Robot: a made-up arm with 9 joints.
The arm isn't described. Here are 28 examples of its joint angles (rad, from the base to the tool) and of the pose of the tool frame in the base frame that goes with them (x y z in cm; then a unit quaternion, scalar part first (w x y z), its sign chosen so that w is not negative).
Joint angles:
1: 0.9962 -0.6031 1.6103 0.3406 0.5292 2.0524 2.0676 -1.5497 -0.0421
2: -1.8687 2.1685 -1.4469 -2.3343 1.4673 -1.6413 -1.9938 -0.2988 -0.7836
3: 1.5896 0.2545 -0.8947 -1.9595 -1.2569 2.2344 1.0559 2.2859 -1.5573
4: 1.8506 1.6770 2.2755 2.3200 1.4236 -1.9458 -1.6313 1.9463 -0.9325
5: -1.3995 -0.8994 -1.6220 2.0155 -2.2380 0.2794 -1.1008 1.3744 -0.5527
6: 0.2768 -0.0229 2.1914 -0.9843 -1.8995 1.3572 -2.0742 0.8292 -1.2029
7: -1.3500 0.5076 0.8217 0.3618 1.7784 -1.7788 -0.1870 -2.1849 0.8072
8: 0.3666 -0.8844 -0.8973 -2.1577 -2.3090 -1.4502 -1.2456 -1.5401 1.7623
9: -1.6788 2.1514 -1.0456 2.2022 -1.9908 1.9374 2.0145 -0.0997 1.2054
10: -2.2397 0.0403 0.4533 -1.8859 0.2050 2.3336 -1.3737 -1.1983 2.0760
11: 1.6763 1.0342 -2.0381 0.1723 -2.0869 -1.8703 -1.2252 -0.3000 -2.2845
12: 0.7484 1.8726 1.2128 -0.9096 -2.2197 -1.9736 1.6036 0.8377 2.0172
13: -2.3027 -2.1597 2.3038 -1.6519 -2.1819 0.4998 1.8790 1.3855 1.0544
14: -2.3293 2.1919 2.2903 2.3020 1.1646 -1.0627 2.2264 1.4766 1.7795
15: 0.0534 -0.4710 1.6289 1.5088 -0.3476 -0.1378 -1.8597 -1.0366 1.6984
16: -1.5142 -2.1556 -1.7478 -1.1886 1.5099 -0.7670 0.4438 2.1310 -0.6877
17: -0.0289 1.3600 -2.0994 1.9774 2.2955 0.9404 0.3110 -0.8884 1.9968
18: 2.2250 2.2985 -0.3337 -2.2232 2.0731 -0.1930 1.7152 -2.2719 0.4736
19: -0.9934 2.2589 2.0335 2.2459 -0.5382 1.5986 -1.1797 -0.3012 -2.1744
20: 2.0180 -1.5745 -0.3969 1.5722 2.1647 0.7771 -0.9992 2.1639 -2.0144
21: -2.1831 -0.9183 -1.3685 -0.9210 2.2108 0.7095 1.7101 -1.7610 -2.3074
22: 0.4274 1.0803 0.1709 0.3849 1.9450 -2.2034 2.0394 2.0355 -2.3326
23: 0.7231 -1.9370 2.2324 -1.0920 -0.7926 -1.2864 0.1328 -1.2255 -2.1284
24: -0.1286 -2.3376 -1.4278 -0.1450 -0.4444 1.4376 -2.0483 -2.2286 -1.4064
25: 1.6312 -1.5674 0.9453 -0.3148 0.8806 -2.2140 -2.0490 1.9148 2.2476
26: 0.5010 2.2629 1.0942 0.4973 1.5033 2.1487 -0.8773 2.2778 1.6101
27: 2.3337 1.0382 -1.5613 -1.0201 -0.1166 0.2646 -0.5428 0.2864 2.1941
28: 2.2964 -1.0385 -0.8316 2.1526 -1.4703 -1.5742 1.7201 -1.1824 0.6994
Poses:
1: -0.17 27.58 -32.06 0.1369 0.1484 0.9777 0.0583
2: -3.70 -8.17 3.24 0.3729 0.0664 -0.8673 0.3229
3: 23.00 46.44 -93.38 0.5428 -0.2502 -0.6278 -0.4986
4: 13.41 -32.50 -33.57 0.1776 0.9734 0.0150 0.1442
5: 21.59 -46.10 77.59 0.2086 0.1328 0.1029 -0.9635
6: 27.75 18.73 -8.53 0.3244 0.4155 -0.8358 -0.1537
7: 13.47 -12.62 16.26 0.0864 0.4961 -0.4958 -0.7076
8: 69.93 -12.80 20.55 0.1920 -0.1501 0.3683 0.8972
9: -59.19 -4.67 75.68 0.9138 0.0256 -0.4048 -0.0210
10: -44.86 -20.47 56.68 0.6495 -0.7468 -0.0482 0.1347
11: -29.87 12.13 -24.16 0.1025 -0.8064 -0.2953 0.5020
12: 77.45 19.30 -53.77 0.0417 -0.6737 0.6814 -0.2829
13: -32.36 40.36 46.03 0.1589 -0.6261 0.7566 -0.1012
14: -33.05 13.70 -23.53 0.3244 -0.6493 0.1813 -0.6636
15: 9.84 30.98 36.70 0.6302 0.2800 -0.0952 -0.7179
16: 45.17 -70.74 45.62 0.1347 0.5988 0.7447 0.2623
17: 86.97 32.81 40.56 0.1915 -0.7599 0.3720 -0.4975
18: 17.05 21.64 -14.76 0.9661 0.2023 -0.0759 -0.1411
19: -31.37 -43.55 43.63 0.5436 0.6683 -0.3561 -0.3621
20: -18.02 -16.30 -47.47 0.5186 -0.2606 -0.8089 0.0940
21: -19.23 -45.84 97.00 0.4550 0.4675 -0.3310 0.6818
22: -24.80 -41.64 -10.84 0.9099 0.1743 -0.3617 -0.1039
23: 29.37 16.10 -28.76 0.5894 0.0673 -0.8027 0.0609
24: 9.50 -65.74 23.51 0.7365 0.3896 -0.2451 0.4957
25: 21.06 16.11 -31.63 0.2268 0.3558 -0.4832 0.7671
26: 10.36 -22.73 6.47 0.5276 0.6013 0.2467 -0.5470
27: -66.91 67.56 -13.25 0.5787 -0.8046 -0.0730 0.1112
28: 18.02 -46.42 13.87 0.8995 -0.4319 0.0564 0.0353
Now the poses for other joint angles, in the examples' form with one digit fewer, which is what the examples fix.
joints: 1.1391 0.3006 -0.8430 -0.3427 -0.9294 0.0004 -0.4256 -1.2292 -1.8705
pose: 19.3 5.7 -66.5 0.780 -0.548 -0.081 0.289
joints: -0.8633 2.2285 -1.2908 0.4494 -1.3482 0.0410 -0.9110 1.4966 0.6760
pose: -3.0 19.1 6.6 0.922 0.333 -0.160 0.113
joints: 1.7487 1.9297 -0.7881 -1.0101 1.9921 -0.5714 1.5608 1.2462 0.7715
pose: -24.9 33.8 28.3 0.274 -0.789 0.198 0.513
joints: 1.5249 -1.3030 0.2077 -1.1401 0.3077 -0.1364 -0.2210 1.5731 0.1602
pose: -10.9 -26.1 31.6 0.622 -0.405 0.626 0.239
